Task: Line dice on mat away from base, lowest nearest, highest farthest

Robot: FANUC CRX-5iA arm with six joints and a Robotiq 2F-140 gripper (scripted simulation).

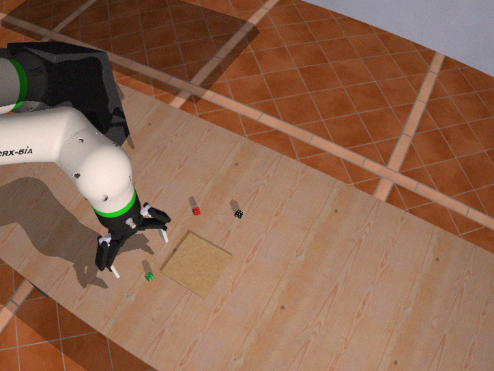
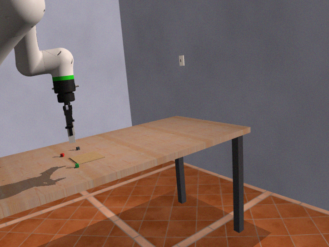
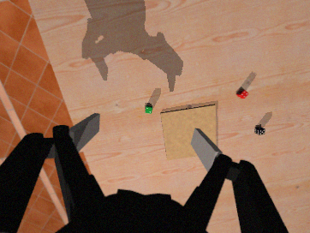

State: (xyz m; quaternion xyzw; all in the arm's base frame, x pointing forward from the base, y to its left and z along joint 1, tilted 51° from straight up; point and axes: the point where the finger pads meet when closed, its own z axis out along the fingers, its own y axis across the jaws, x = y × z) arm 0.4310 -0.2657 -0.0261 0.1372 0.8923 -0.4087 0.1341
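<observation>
The green die is 140 mm below my hand. The rest, counted from my hand: red die: 10 mm ahead, 230 mm to the left, 140 mm below; then tan mat: 90 mm ahead, 90 mm to the left, 150 mm below; then black die: 120 mm ahead, 280 mm to the left, 140 mm below.
</observation>
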